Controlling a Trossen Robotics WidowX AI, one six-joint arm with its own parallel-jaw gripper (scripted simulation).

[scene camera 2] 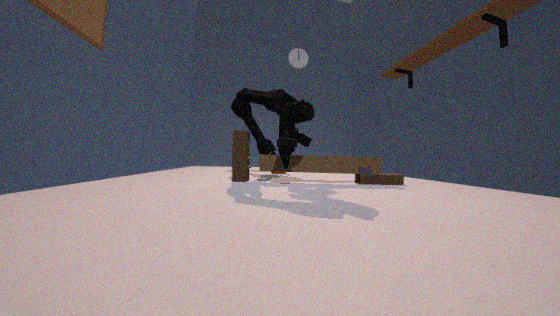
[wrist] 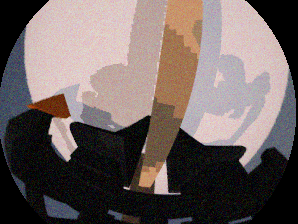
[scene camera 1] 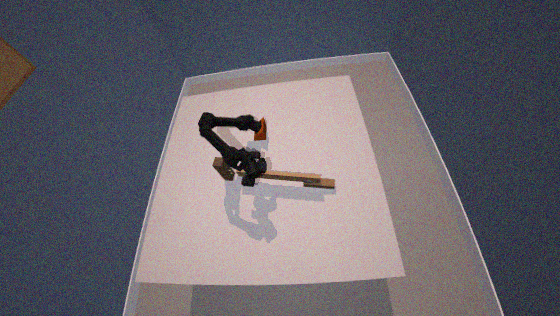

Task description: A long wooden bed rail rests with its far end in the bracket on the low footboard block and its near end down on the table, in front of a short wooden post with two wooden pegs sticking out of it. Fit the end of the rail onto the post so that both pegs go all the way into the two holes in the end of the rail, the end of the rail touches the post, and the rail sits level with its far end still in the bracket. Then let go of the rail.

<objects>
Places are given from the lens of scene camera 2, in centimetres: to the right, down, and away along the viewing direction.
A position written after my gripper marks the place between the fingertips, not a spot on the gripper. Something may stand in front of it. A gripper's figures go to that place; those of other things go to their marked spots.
my gripper [scene camera 2: 286, 168]: 2, 4, 55
wooden rail [scene camera 2: 298, 163]: 7, 2, 53
</objects>
